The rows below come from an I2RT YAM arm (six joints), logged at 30 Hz.
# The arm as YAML. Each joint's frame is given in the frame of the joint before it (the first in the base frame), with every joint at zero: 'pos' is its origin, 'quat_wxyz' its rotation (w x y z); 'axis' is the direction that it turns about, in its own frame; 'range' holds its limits. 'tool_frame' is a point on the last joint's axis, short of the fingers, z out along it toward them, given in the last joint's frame.
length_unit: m
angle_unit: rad
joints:
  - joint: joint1
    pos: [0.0, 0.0, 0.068]
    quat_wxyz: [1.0, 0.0, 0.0, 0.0]
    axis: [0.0, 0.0, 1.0]
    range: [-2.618, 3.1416]
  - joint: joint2
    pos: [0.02, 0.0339, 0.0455]
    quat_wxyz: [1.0, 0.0, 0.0, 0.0]
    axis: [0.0, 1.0, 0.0]
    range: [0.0, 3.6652]
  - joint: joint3
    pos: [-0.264, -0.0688, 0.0]
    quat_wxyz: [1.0, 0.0, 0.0, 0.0]
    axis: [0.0, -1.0, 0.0]
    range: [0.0, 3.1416]
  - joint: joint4
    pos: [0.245, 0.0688, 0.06]
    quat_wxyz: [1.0, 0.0, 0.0, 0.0]
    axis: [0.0, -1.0, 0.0]
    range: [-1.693, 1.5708]
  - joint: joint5
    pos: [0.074, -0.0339, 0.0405]
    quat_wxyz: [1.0, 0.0, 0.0, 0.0]
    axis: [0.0, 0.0, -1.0]
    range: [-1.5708, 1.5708]
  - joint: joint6
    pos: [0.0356, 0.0, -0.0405]
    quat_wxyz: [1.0, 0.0, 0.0, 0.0]
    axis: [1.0, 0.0, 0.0]
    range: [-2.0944, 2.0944]
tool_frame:
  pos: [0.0, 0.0, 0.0]
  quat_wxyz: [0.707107, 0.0, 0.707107, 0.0]
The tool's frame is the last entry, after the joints.
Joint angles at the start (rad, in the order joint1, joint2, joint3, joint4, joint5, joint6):
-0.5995, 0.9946, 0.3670, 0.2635, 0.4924, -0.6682
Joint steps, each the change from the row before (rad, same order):
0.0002, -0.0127, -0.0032, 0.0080, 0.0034, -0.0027
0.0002, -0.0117, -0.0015, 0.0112, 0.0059, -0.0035
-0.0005, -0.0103, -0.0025, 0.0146, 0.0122, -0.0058
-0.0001, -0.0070, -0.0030, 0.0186, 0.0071, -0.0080
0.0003, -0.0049, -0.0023, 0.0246, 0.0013, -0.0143
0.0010, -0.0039, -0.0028, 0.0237, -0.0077, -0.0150
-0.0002, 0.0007, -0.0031, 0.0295, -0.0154, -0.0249
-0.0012, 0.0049, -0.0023, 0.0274, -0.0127, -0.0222
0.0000, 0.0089, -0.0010, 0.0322, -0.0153, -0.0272
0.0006, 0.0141, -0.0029, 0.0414, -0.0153, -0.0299
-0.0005, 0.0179, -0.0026, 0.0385, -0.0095, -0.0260
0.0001, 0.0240, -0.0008, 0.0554, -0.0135, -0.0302
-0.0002, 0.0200, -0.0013, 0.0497, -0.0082, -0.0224
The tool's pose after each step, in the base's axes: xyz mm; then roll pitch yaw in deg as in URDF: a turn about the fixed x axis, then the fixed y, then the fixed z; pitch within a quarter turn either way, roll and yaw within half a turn. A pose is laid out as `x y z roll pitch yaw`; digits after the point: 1 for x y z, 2 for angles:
161.3 -130.7 204.2 -112.79 39.51 -169.20
160.4 -130.2 207.0 -111.48 40.11 -168.62
159.3 -130.1 209.6 -109.98 40.53 -168.25
158.6 -129.9 211.8 -108.50 40.91 -167.57
158.6 -129.9 214.4 -106.75 41.17 -166.28
158.8 -129.5 216.6 -105.21 41.35 -164.60
159.6 -129.5 218.4 -103.54 41.05 -162.39
160.5 -130.0 219.5 -102.19 40.62 -160.64
162.2 -130.5 220.8 -100.67 39.95 -158.56
164.3 -131.2 221.4 -99.00 39.13 -156.37
166.3 -132.3 221.2 -97.75 38.25 -154.91
169.3 -133.8 222.1 -95.70 37.47 -152.72
171.5 -135.0 223.0 -93.83 36.97 -151.04

